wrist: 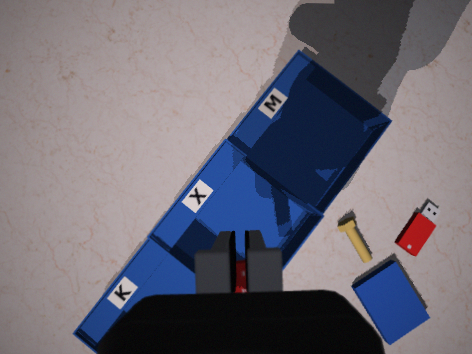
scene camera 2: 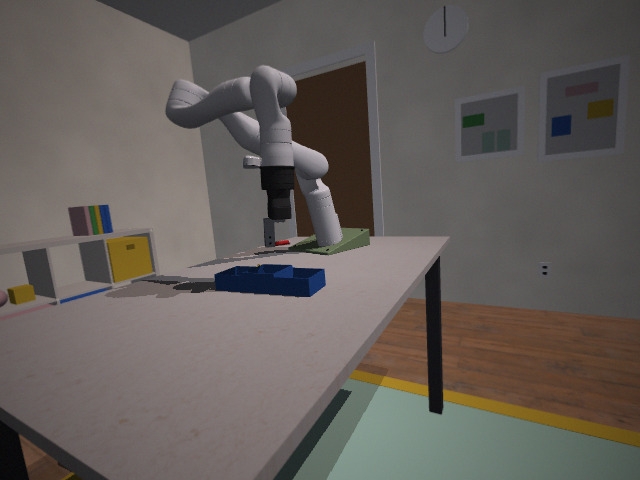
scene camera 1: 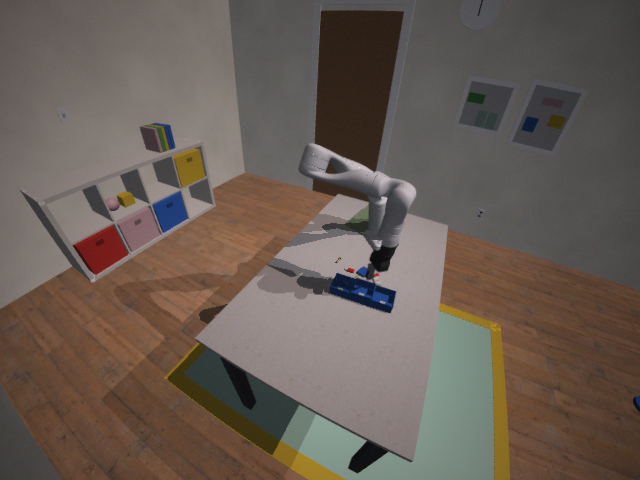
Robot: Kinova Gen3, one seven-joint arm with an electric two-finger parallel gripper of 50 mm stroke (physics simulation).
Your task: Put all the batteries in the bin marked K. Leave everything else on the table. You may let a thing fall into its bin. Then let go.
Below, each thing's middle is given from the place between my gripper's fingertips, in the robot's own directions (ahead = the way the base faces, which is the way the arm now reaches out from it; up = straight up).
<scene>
The blue three-compartment tray (scene camera 2: 275, 279) lies 7 cm below my hand and 1 cm ahead of it. From my hand the other things lie so: blue block (wrist: 385, 293): 11 cm behind, 9 cm below, 6 cm to the right; red usb stick (wrist: 420, 226): 12 cm to the right, 9 cm below, 8 cm behind.
</scene>
